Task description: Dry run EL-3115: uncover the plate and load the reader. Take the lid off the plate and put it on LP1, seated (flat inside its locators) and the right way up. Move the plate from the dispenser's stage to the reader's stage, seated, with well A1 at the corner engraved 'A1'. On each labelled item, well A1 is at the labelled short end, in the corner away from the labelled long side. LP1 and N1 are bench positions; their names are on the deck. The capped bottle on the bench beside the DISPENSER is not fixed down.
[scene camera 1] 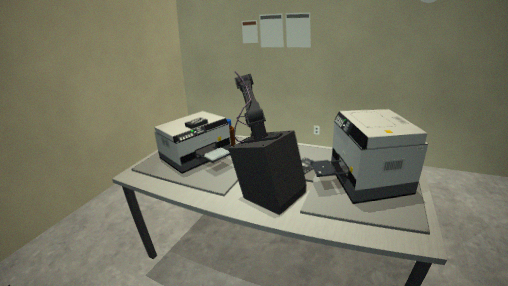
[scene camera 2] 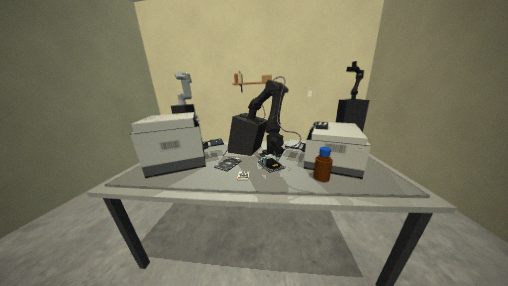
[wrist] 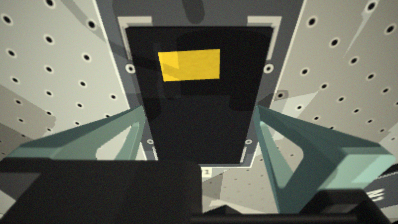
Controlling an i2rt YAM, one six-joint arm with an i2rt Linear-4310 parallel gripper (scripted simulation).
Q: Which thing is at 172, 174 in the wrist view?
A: The gripper.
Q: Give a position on a reader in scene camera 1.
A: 367, 165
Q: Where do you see a lid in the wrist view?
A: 199, 84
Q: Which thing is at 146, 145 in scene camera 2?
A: A reader.
